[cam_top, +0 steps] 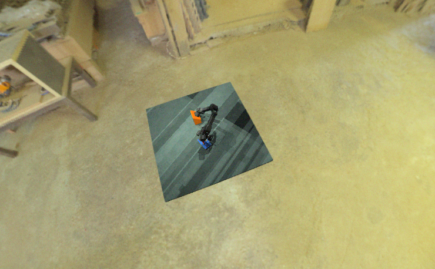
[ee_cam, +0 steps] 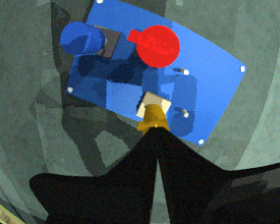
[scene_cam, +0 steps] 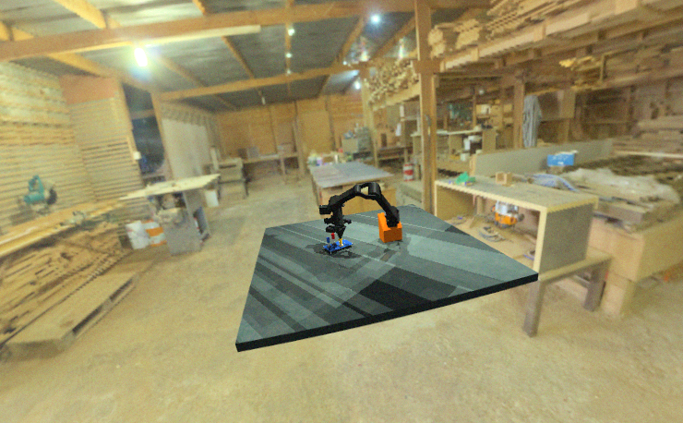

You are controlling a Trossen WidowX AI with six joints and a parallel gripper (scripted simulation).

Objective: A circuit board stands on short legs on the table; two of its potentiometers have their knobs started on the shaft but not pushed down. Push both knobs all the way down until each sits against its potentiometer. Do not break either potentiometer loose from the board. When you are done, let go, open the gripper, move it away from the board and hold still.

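The red knob is 4 cm to the right of my gripper tip, 4 cm ahead of it and 1 cm above it. Round my gripper tip: yellow knob: 1 cm below.
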